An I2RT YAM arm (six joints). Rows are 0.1 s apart.
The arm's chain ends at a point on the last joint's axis. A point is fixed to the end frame.
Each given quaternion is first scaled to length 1.
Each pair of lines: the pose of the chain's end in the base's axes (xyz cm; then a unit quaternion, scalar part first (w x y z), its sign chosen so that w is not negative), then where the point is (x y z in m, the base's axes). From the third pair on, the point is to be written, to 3 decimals.
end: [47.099, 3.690, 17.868, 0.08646, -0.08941, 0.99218, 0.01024]
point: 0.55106 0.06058 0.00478
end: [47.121, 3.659, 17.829, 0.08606, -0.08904, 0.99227, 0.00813]
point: 0.55123 0.05945 0.00426
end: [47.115, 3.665, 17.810, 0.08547, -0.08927, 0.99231, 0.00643]
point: 0.551 0.059 0.004
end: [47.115, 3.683, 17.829, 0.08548, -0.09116, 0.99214, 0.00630]
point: 0.551 0.059 0.004
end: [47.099, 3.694, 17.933, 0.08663, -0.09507, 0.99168, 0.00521]
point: 0.551 0.060 0.005
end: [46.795, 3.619, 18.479, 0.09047, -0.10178, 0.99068, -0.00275]
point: 0.549 0.057 0.011
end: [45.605, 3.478, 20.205, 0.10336, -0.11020, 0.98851, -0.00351]
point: 0.542 0.057 0.031
